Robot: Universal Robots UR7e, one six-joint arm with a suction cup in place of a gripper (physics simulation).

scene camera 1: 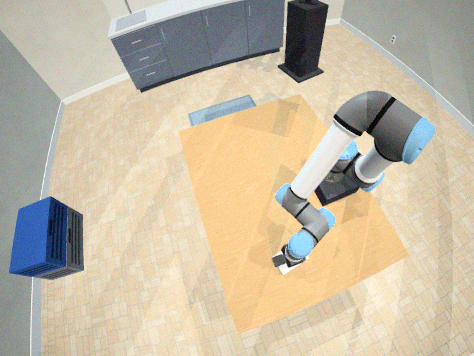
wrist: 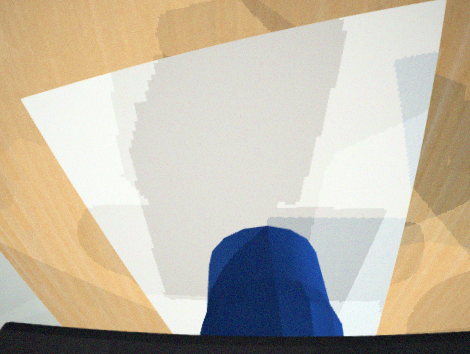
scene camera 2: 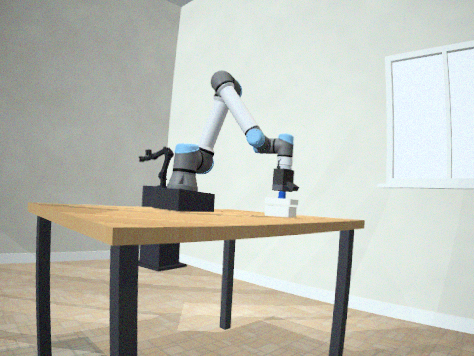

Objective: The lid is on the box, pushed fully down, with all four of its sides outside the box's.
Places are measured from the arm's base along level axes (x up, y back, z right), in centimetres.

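Where they show: end effector, tool point: [wrist: 259,239] [scene camera 2: 281,201]; arm's base, origin of the base link: [scene camera 2: 182,190].
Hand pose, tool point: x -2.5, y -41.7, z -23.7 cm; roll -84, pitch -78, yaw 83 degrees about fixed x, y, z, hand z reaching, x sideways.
Things, the pixels of their top centre, and the offset from my tool point.
- white lid, middle of its top: [wrist: 261,273] [scene camera 1: 290,257] [scene camera 2: 281,198] dx +1.5, dy +0.0, dz -0.1 cm
- white box, middle of its top: [scene camera 2: 280,206] dx -2.3, dy +0.1, dz +0.2 cm
The white lid [scene camera 1: 286,271] [scene camera 2: 280,202] [wrist: 240,125] lies level on top of the white box [scene camera 2: 280,211]. In scene camera 2 a seam shows between lid and box, with the box's lower part below it; how far down the lid sits and whether all four sides are outside cannot be told. The box is hidden under the lid in scene camera 1 and in the wrist view. My blue suction cup [scene camera 2: 282,194] [wrist: 270,285] touches the lid's top and holds it. In scene camera 1 the wrist hides the cup.
The wooden table [scene camera 1: 225,200] [scene camera 2: 225,234] bears the box and my arm's black base block [scene camera 2: 196,200]. A small dark jointed stand [scene camera 2: 164,167] rises by the arm's base. A blue crate [scene camera 1: 32,237], grey cabinets [scene camera 1: 185,45] and a black pillar [scene camera 1: 304,40] stand away from the table.
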